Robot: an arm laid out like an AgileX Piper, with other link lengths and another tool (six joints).
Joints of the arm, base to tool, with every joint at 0 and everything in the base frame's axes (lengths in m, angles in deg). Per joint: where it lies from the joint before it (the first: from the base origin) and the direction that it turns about. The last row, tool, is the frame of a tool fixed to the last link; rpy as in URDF.
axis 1: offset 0 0 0.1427 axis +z
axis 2: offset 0 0 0 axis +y
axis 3: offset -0.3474 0 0.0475 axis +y
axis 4: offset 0.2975 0 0.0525 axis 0.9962 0 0.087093
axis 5: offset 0 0 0 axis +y
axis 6: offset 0.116 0 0.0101 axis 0.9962 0 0.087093
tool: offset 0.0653 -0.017 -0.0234 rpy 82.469 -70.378 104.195
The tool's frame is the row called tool.
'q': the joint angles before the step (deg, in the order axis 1, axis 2, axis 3, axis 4, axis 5, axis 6). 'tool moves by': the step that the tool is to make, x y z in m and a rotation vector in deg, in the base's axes. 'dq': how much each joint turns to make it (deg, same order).
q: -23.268, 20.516, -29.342, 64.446, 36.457, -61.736
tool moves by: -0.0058, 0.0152, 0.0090, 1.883, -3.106, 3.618
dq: -0.017, -1.588, 0.106, 5.913, 2.320, -2.696
